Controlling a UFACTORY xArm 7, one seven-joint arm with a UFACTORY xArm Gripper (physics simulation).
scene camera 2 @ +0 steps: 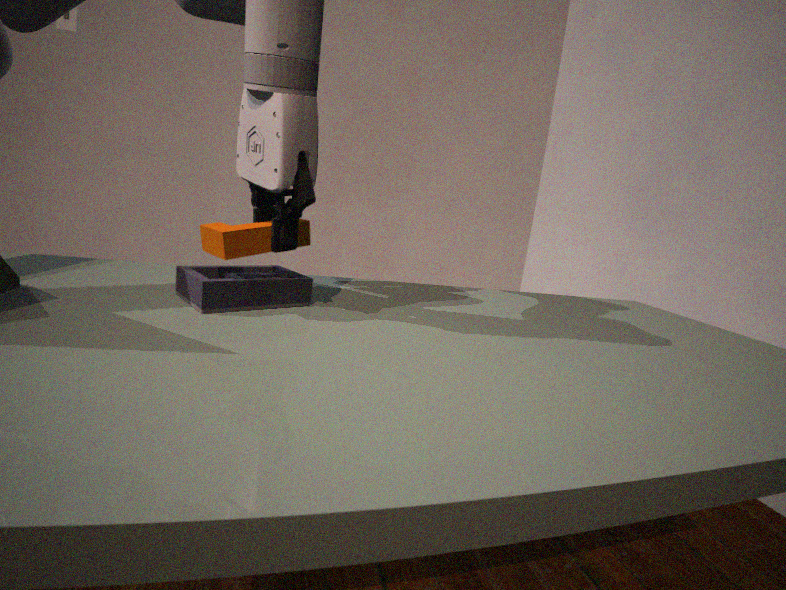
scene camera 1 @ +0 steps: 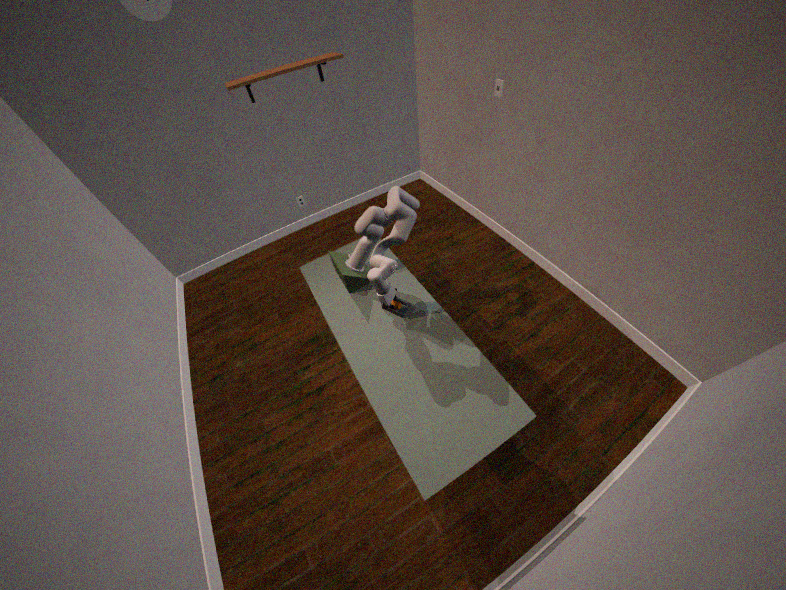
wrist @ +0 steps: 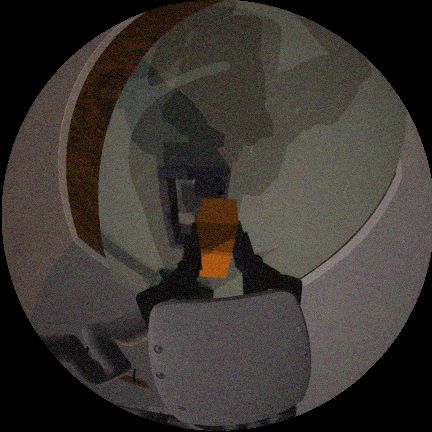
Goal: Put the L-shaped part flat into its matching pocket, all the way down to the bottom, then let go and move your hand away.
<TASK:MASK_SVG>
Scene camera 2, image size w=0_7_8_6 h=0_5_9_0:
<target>gripper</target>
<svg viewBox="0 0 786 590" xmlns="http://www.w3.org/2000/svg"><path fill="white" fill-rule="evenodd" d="M244 83L238 123L236 170L238 175L249 183L249 188L252 192L251 203L253 207L257 207L253 208L253 223L272 221L271 250L275 253L295 250L298 243L299 218L302 217L302 211L316 201L313 188L316 181L318 164L317 92Z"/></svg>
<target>orange L-shaped part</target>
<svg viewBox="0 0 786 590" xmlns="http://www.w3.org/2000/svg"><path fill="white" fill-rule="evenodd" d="M272 221L233 226L220 222L200 225L203 251L224 260L273 252L271 250ZM299 218L297 247L310 245L310 221Z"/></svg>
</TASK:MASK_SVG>
